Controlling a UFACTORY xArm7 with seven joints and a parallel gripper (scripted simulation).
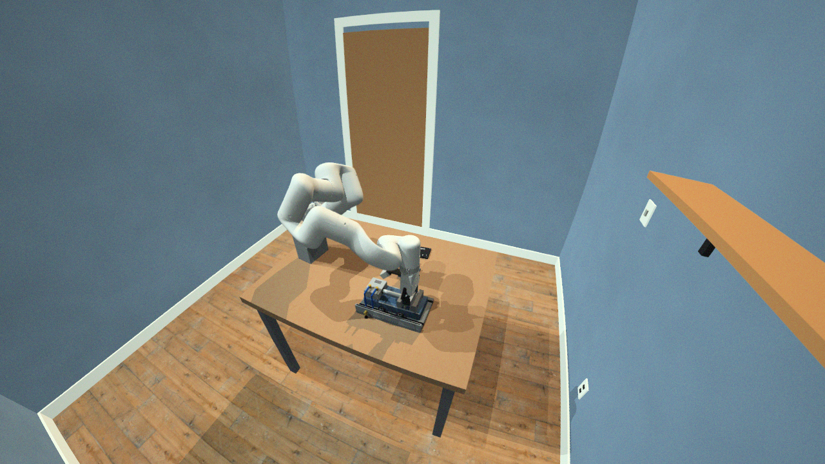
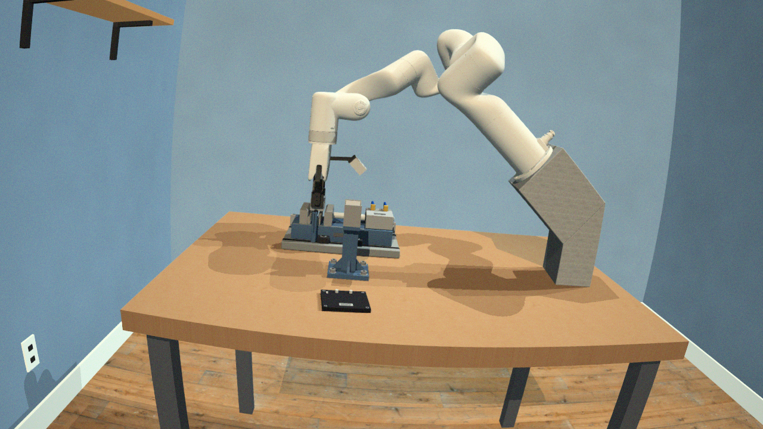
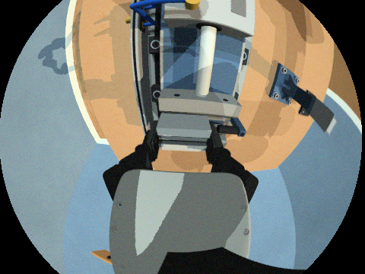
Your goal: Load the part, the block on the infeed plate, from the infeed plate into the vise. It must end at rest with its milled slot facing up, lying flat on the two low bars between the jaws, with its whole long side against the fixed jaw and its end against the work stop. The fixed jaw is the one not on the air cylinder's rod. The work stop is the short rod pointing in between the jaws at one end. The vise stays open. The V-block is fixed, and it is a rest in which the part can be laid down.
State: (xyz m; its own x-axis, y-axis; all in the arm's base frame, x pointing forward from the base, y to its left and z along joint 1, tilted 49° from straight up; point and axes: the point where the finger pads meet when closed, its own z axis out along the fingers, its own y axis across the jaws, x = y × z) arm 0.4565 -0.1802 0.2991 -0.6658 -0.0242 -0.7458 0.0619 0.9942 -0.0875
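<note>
My hand is 40 mm above the fixed jaw, 30 mm short of it and 20 mm to the right of it. The rest, counted from my hand: moving jaw: 40 mm below, 30 mm behind, 20 mm to the left; work stop: 70 mm to the left, 20 mm below, 10 mm ahead; grey block: 10 mm below.
</note>
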